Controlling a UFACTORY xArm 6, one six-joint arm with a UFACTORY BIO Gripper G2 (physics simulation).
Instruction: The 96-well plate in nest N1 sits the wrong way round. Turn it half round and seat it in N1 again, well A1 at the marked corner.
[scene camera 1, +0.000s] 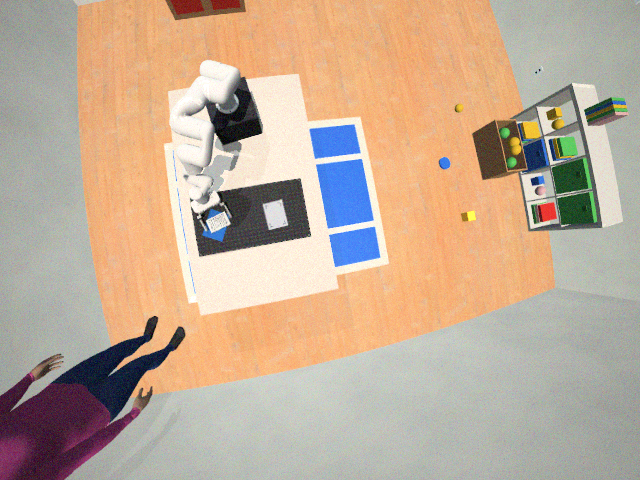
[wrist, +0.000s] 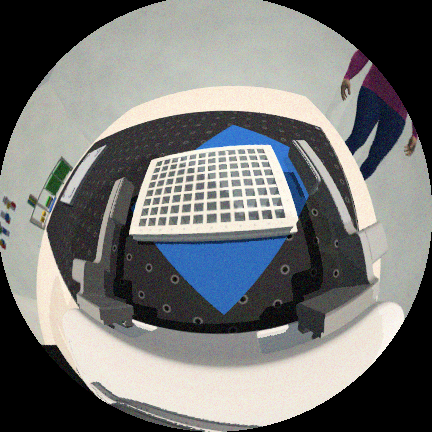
In view: my gripper (wrist: 200, 158), a white 96-well plate (wrist: 229, 192), a flat blue rectangle (wrist: 221, 271) and a light grey nest (wrist: 83, 170).
